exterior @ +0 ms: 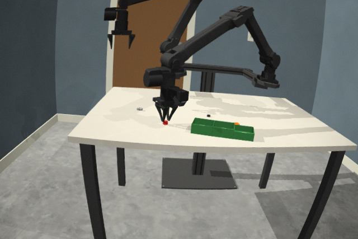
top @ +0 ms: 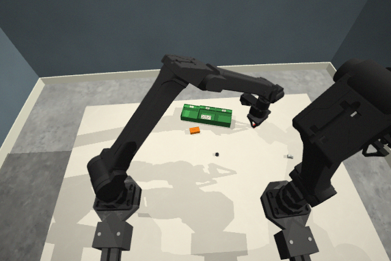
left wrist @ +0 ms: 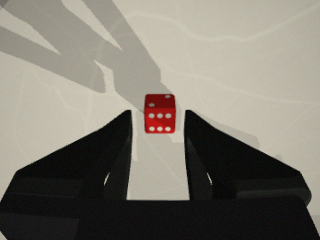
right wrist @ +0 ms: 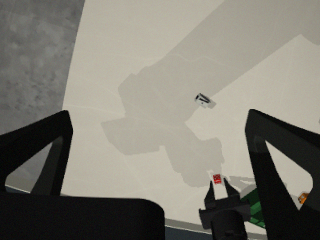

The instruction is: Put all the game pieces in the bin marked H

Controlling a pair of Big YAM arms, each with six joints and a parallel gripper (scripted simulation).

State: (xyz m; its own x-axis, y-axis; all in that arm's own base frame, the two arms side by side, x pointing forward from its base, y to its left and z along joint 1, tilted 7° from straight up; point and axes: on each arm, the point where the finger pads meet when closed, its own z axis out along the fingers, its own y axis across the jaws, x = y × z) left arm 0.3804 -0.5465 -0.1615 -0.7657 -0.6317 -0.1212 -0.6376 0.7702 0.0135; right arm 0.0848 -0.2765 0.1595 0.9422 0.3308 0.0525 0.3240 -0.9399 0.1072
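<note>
The red die lies 1 cm below my left hand. Also, from my left hand: grey metal part: 16 cm behind, 15 cm to the right, 1 cm below; green bin row: 24 cm to the left, 5 cm ahead; white domino: 24 cm to the left, 4 cm ahead, 1 cm below.
</note>
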